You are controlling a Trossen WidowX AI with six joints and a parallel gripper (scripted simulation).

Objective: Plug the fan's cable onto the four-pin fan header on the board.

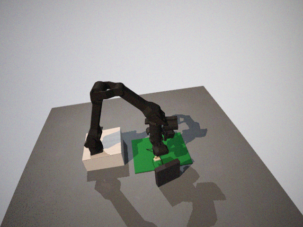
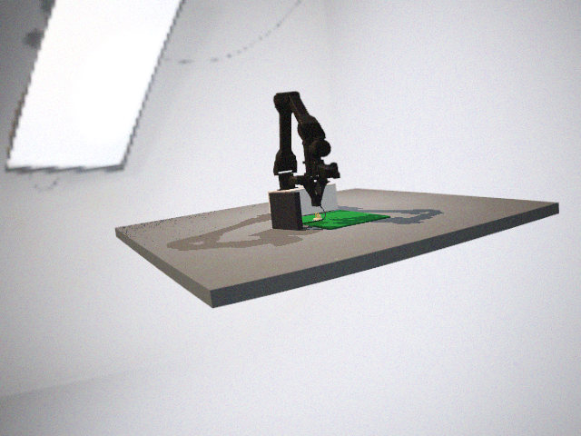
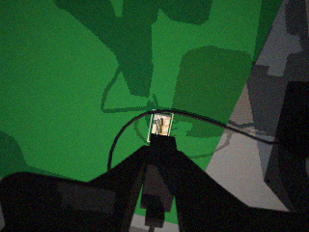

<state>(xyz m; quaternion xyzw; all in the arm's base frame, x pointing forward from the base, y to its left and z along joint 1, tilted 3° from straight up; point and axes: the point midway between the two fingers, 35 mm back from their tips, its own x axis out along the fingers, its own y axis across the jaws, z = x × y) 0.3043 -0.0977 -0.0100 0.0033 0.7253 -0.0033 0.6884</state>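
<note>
My gripper tip is now 6 cm above the four-pin fan header and 1 cm past it. Round my gripper tip: dark fan (13 cm to the right, 1 cm below); green board (8 cm below, 5 cm to the left, 3 cm ahead); black plug (1 cm behind, 1 cm above).
</note>
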